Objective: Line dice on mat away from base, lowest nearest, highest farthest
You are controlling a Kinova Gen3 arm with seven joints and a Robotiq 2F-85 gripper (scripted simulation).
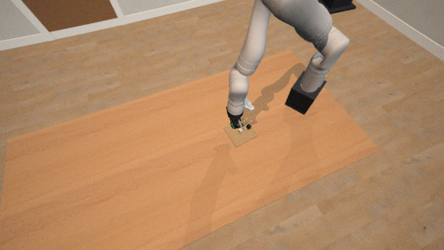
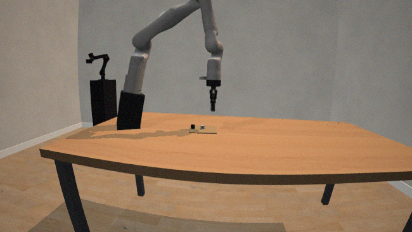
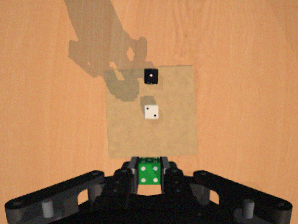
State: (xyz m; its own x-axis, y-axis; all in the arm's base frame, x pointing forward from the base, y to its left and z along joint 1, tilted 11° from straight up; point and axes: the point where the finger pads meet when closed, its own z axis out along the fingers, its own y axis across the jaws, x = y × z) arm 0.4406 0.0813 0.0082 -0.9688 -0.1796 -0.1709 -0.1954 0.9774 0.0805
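My hand is 11 cm above the white die, 5 cm past it and 1 cm to the left of it. Round my hand: black die (11 cm below, 10 cm behind, 2 cm to the right); tan mat (12 cm below, 5 cm behind, 1 cm to the right); green die (1 cm below).
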